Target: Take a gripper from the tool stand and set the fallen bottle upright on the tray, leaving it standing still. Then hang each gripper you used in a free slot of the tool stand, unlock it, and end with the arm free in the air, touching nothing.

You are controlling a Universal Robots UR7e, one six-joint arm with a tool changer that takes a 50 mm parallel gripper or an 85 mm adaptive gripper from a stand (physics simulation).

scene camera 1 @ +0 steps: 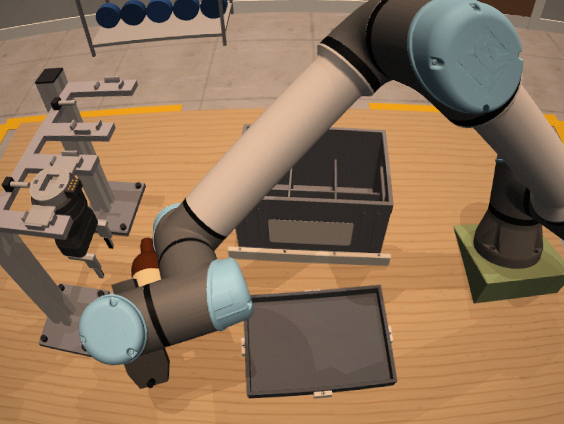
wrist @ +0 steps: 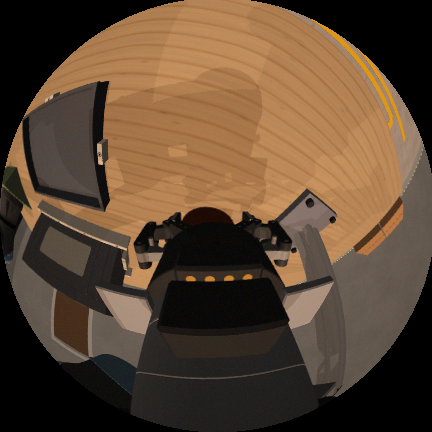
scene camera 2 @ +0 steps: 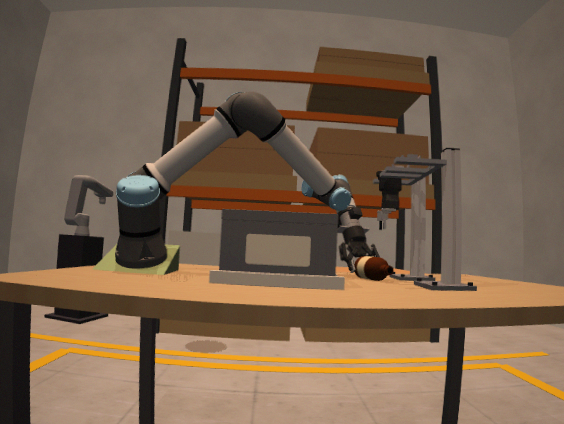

Labels:
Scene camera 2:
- brown bottle: 371, 268
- parallel gripper: 390, 187
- tool stand: 450, 164
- pale rail: 220, 277

